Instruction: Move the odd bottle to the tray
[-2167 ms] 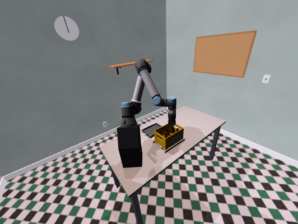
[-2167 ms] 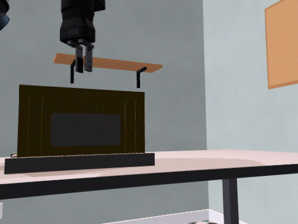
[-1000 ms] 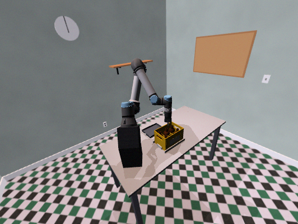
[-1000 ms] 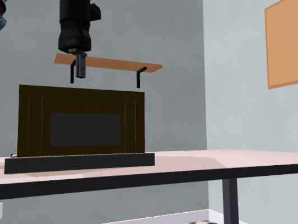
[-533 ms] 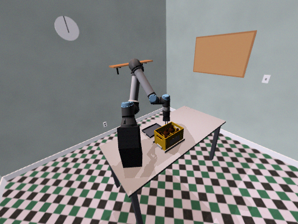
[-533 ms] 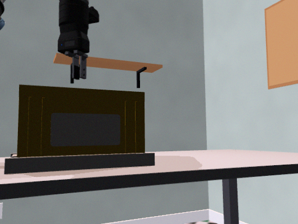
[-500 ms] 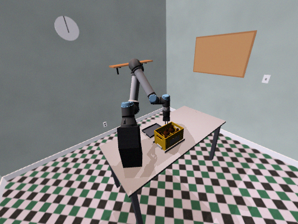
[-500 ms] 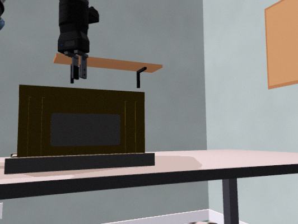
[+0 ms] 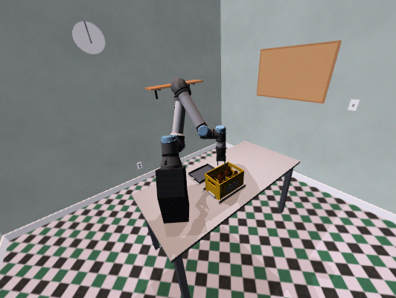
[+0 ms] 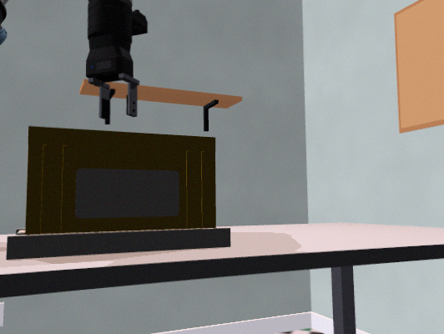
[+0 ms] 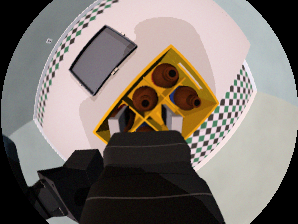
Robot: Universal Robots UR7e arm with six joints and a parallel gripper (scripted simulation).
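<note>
Now: hand 16 cm above the crate and 4 cm to the left of it. Round my hand: dark tray 24 cm to the left, 23 cm below, 5 cm behind; brown bottle 16 cm below, 9 cm ahead, 2 cm to the left.
</note>
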